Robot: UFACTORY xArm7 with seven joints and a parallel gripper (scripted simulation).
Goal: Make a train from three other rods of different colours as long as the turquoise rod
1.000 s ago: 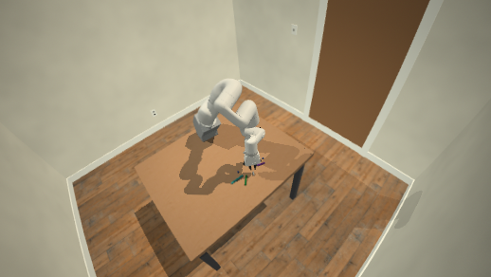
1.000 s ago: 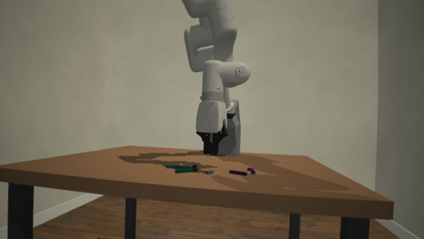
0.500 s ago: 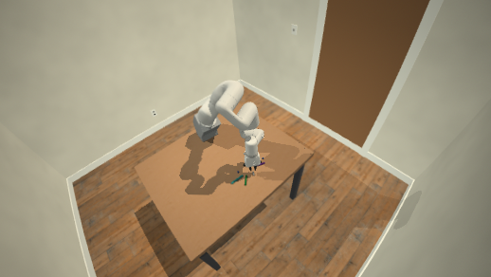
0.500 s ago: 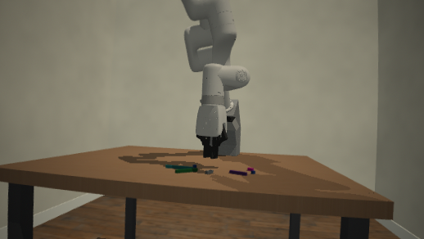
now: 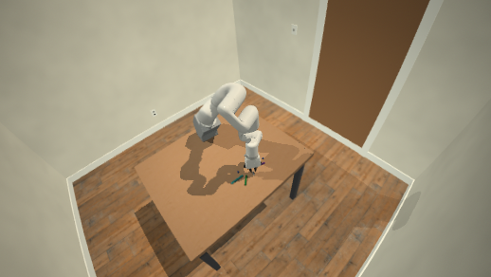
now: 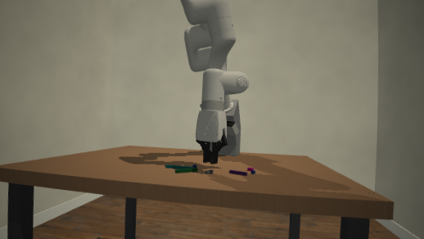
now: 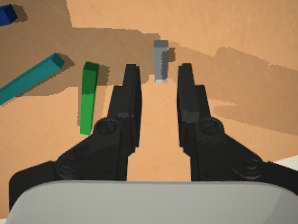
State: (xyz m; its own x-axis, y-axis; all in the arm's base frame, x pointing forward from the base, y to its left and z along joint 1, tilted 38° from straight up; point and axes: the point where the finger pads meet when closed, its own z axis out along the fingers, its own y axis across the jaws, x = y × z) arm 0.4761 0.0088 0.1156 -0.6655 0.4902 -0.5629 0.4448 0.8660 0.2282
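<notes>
My hand is 50 mm above the small grey rod. From my hand the other things lie so: green rod: 80 mm to the right, 50 mm below; purple rod: 90 mm to the left, 50 mm below, 10 mm behind; turquoise rod: 110 mm to the right, 50 mm below, 50 mm behind.
</notes>
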